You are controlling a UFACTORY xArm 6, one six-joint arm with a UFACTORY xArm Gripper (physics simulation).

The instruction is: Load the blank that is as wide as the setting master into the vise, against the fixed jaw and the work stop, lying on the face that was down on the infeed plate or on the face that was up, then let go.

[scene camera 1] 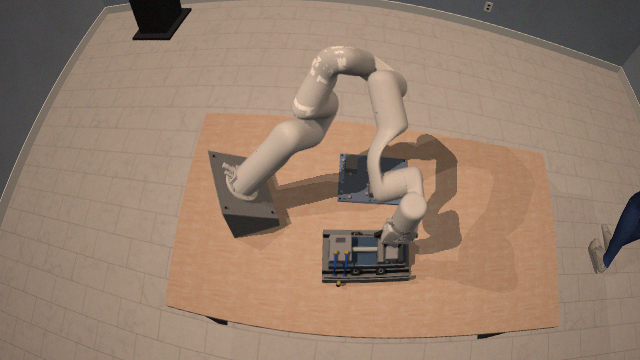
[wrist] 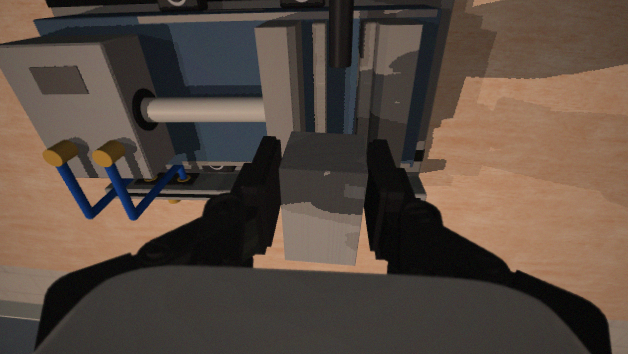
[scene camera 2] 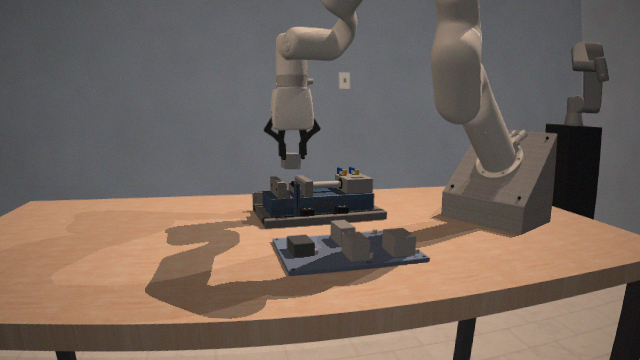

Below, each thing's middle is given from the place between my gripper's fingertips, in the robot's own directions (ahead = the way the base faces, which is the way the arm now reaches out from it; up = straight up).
Scene:
I see the pale rod (wrist: 153, 109) 7 cm below my hand, 7 cm behind it and 1 cm to the right of it. Round my hand: infeed plate (scene camera 2: 330, 259): 28 cm to the left, 14 cm below, 9 cm behind; then vise cylinder block (wrist: 112, 66): 16 cm behind, 7 cm below, 3 cm to the right.

